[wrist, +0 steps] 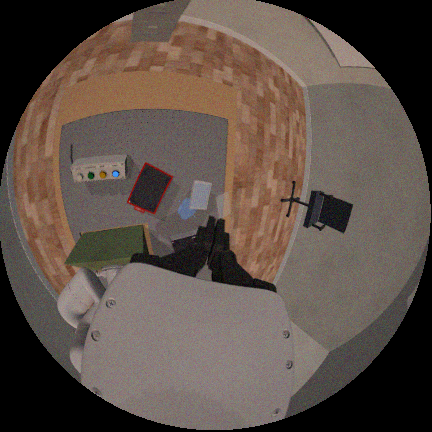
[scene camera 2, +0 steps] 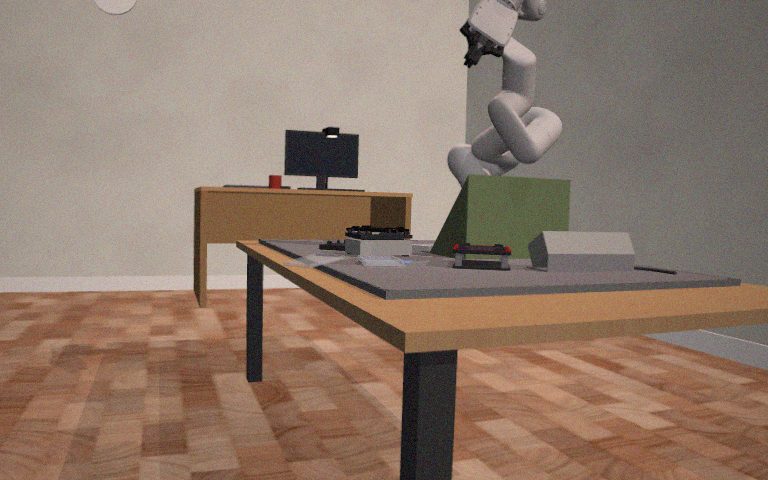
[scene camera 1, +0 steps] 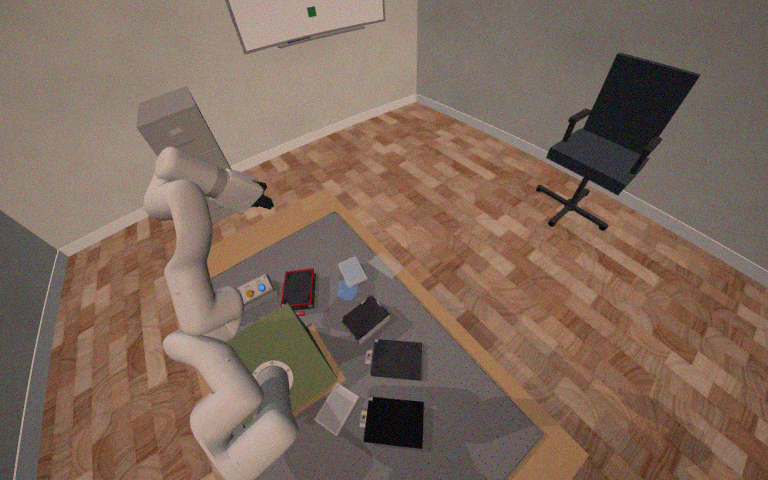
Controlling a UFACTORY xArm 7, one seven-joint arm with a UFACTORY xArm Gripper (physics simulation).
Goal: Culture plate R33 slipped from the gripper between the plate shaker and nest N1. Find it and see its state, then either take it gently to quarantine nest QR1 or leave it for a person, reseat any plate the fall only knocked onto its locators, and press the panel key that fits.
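Pixels of known places: gripper, between the fingertips: [wrist: 212,228] [scene camera 2: 468,63] [scene camera 1: 270,204]; arm's base, origin of its link: [wrist: 114,265] [scene camera 2: 496,224] [scene camera 1: 272,378].
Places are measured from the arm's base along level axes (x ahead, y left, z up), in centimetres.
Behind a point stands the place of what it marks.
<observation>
A pale clear plate [scene camera 1: 352,271] @[x 42.7, y 23.3, z -7.0 cm] [scene camera 2: 380,260] @[x 44.7, y 29.8, z -7.0 cm] [wrist: 201,195] @[x 43.3, y 23.9, z -7.0 cm] lies on the mat, with a blue patch [scene camera 1: 347,290] @[x 36.6, y 17.6, z -8.3 cm] [wrist: 187,209] @[x 37.1, y 17.6, z -8.3 cm] beside it. A faint clear sheet [scene camera 1: 386,266] @[x 55.7, y 17.3, z -8.2 cm] [wrist: 222,205] @[x 55.6, y 17.8, z -8.1 cm] lies near the mat's edge. The red-rimmed nest [scene camera 1: 298,287] @[x 20.8, y 28.5, z -4.4 cm] [scene camera 2: 481,249] @[x 23.2, y 33.3, z -4.4 cm] [wrist: 150,188] @[x 21.2, y 28.9, z -4.4 cm] stands to one side. The key panel [scene camera 1: 256,287] @[x 7.5, y 36.3, z -1.5 cm] [scene camera 2: 589,251] @[x 2.2, y 42.5, z -4.1 cm] [wrist: 100,169] @[x 3.1, y 37.8, z -1.3 cm] shows white, green, amber and blue keys in the wrist view. A light box with a black top [scene camera 1: 365,318] @[x 35.1, y 0.9, z -2.9 cm] [scene camera 2: 378,244] @[x 37.1, y 6.8, z -5.3 cm] looks like the shaker. My gripper [scene camera 1: 268,195] @[x 26.4, y 30.8, z 35.1 cm] [scene camera 2: 468,61] @[x 26.4, y 30.8, z 35.1 cm] [wrist: 212,228] @[x 26.4, y 30.8, z 35.1 cm] is shut and empty, high above the table. Labels are unreadable.
Two black nests [scene camera 1: 396,359] @[x 35.8, y -15.9, z -7.0 cm] [scene camera 1: 393,422] @[x 23.7, y -30.6, z -2.9 cm] stand beyond the shaker. Another clear plate or lid [scene camera 1: 336,408] @[x 11.7, y -17.0, z -7.0 cm] lies beside the large green block [scene camera 1: 288,350] @[x 8.7, y 3.6, z 3.5 cm] [scene camera 2: 515,215] @[x 2.1, y 12.8, z 2.8 cm] [wrist: 110,245] @[x 3.8, y 12.8, z 4.7 cm]. A filing cabinet [scene camera 1: 169,116] and an office chair [scene camera 1: 597,152] stand off the table.
</observation>
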